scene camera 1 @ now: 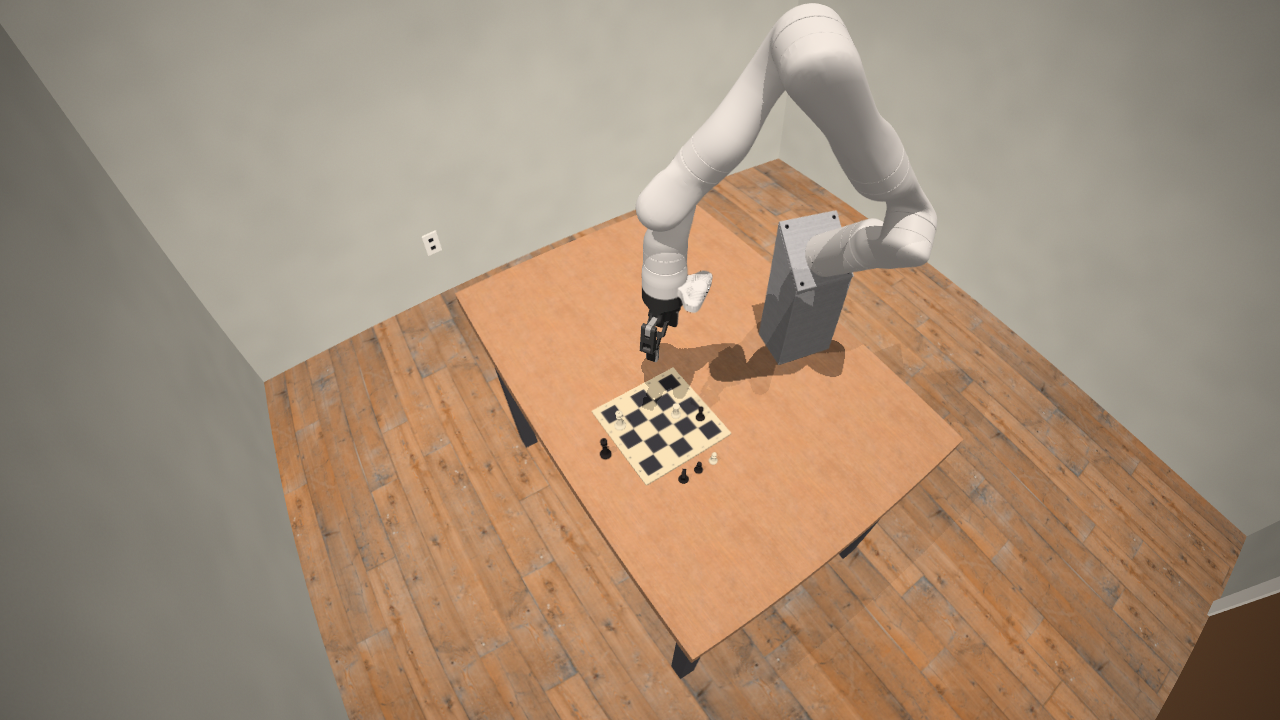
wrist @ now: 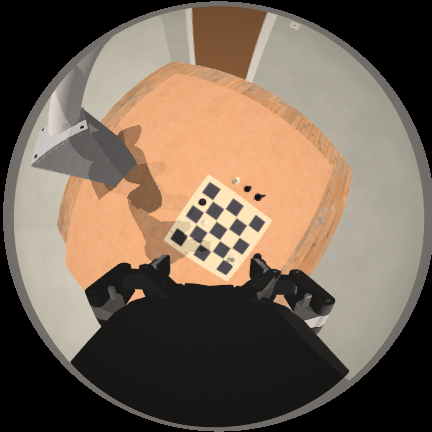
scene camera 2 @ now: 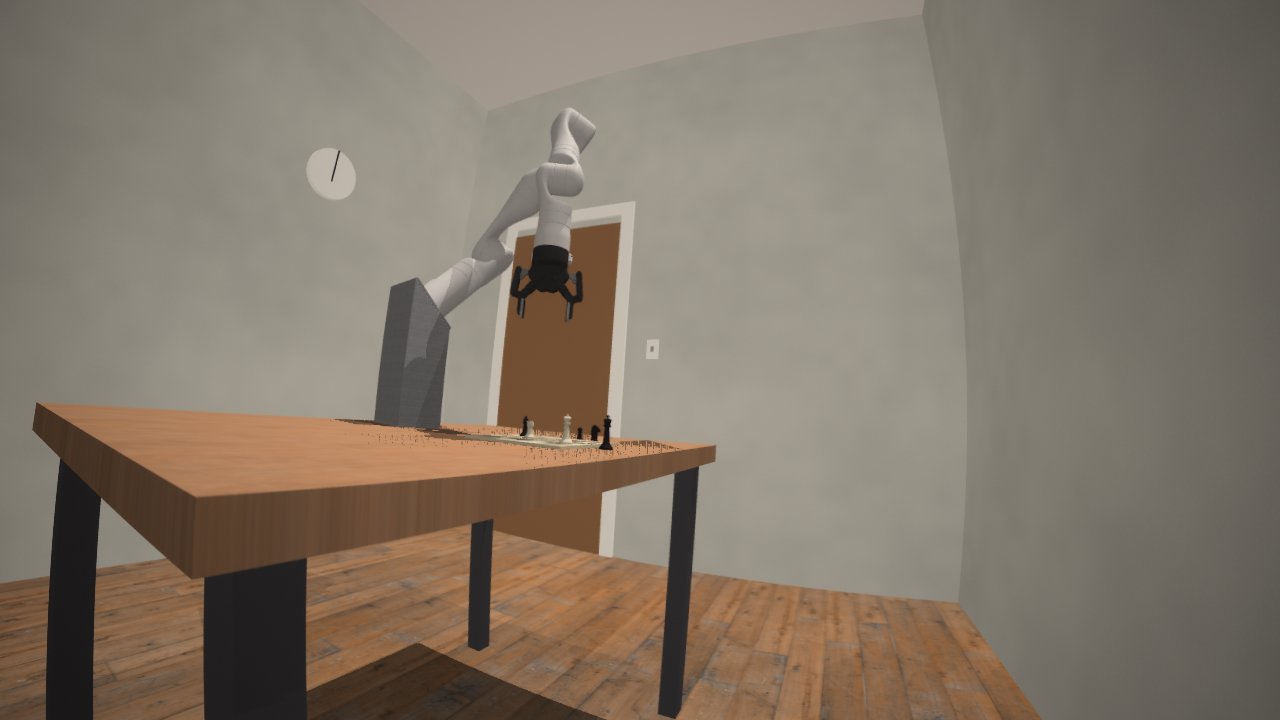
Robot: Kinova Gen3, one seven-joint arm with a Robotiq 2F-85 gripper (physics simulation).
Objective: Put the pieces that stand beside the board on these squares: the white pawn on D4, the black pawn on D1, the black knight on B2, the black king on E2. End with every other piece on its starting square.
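Places are measured from the arm's base along level axes (x left, y ahead, z down), in centimetres.
Pixels of known places: gripper, fingertip midpoint: (scene camera 1: 662, 341) (wrist: 209, 266) (scene camera 2: 544, 319); arm's base, origin of the base link: (scene camera 1: 823, 255) (wrist: 63, 123) (scene camera 2: 422, 311).
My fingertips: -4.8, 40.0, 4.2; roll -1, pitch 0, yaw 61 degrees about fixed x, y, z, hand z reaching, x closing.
Ahead of a thing's pixels: the offset from my fingertips to its middle, as dx, dy, dz. Level surfaces: height alone.
The board @[+1.4, +1.4, +24.3] (scene camera 1: 695, 438) (wrist: 246, 215) lies on the table. Beside one edge stand the white pawn @[+15.6, -1.5, +23.0] (scene camera 1: 713, 458) (wrist: 236, 180), the black pawn @[+15.3, +2.3, +23.0] (scene camera 1: 698, 467) (scene camera 2: 579, 433) (wrist: 247, 188) and the black knight @[+15.1, +6.2, +22.6] (scene camera 1: 683, 476) (scene camera 2: 595, 433) (wrist: 258, 197), in a row. The black king @[+0.5, +15.3, +21.4] (scene camera 1: 605, 450) (scene camera 2: 606, 434) stands beside another edge; in the wrist view it is mostly hidden by a fingertip. My gripper (scene camera 1: 656, 350) (scene camera 2: 545, 316) (wrist: 209, 266) is open and empty, pointing down, high above the table near the board.
On the board stand a tall white piece @[-3.2, +8.8, +21.4] (scene camera 1: 619, 418) (scene camera 2: 566, 428) (wrist: 231, 259), a smaller white piece @[+1.9, -2.4, +22.3] (scene camera 1: 675, 409) (wrist: 205, 222) and a black piece @[+5.8, -6.1, +21.8] (scene camera 1: 699, 413) (scene camera 2: 525, 425) (wrist: 202, 202). The grey arm pedestal (scene camera 1: 805, 317) (scene camera 2: 407, 385) (wrist: 107, 157) stands on the table @[dz +24.6] (scene camera 1: 805, 465) (scene camera 2: 223, 456) (wrist: 290, 150).
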